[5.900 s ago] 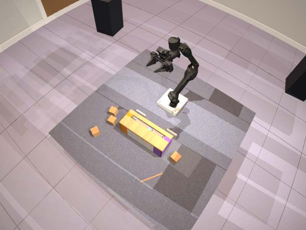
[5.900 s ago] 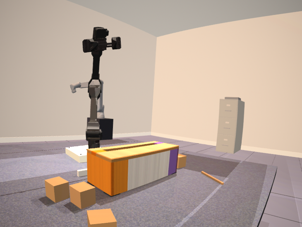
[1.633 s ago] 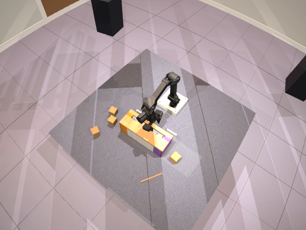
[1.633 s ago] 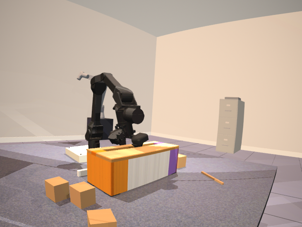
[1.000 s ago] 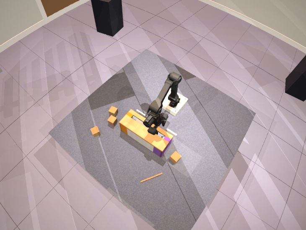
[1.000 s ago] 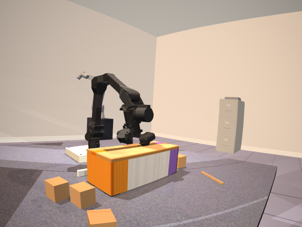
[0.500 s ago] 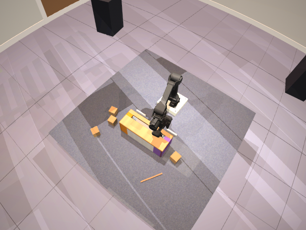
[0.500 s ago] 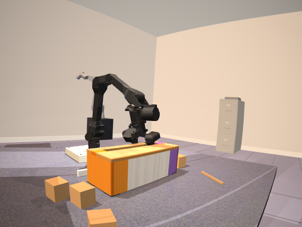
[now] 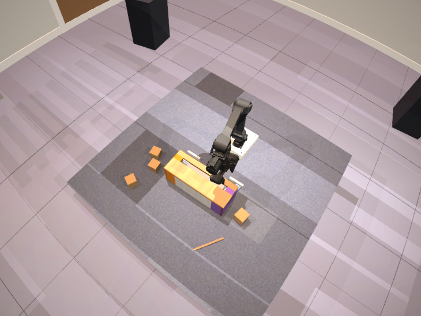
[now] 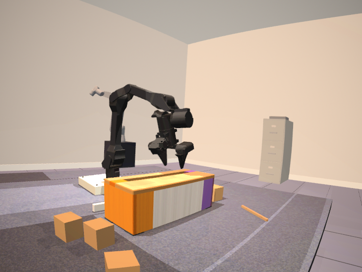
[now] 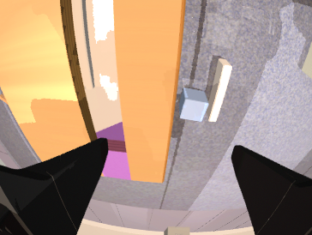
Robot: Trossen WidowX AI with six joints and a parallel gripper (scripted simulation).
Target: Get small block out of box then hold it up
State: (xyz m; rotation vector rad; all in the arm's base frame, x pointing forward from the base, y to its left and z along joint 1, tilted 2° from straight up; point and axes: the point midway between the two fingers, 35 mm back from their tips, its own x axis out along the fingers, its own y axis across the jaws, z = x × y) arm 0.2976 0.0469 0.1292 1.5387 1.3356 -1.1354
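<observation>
My gripper tip is now 30 mm past the pale blue block, 60 mm to the right of it and 130 mm above it. Round my gripper tip: box (20 mm ahead, 120 mm to the right, 80 mm below); then thin stick (320 mm ahead, 60 mm to the left, 140 mm below).
</observation>
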